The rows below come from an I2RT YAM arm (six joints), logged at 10 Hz.
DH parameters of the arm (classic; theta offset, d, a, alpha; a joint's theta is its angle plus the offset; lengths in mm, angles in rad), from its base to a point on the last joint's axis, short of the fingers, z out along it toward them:
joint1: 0 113.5 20 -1.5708
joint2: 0 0 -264 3.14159
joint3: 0.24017 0 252.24 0
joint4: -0.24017 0 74 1.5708
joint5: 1.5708 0 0 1.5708
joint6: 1.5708 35.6 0 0
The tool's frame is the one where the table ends.
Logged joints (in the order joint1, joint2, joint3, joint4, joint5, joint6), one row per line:
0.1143 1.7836 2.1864 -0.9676 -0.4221 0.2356
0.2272 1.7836 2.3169 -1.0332 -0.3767 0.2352
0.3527 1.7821 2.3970 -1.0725 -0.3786 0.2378
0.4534 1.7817 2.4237 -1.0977 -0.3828 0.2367
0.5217 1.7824 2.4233 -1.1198 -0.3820 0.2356
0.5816 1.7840 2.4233 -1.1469 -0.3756 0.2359
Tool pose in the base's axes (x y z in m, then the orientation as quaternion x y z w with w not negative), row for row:
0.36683 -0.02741 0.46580 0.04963 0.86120 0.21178 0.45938
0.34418 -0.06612 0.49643 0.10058 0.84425 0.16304 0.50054
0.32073 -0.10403 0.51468 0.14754 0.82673 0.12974 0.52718
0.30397 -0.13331 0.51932 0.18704 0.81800 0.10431 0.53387
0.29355 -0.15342 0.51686 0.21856 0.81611 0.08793 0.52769
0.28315 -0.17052 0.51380 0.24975 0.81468 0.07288 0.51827
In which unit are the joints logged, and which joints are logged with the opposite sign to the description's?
The joints are logged in radians. Opposite sign: joint1.
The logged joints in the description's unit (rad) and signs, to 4 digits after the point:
-0.1143 1.7836 2.1864 -0.9676 -0.4221 0.2356
-0.2272 1.7836 2.3169 -1.0332 -0.3767 0.2352
-0.3527 1.7821 2.3970 -1.0725 -0.3786 0.2378
-0.4534 1.7817 2.4237 -1.0977 -0.3828 0.2367
-0.5217 1.7824 2.4233 -1.1198 -0.3820 0.2356
-0.5816 1.7840 2.4233 -1.1469 -0.3756 0.2359

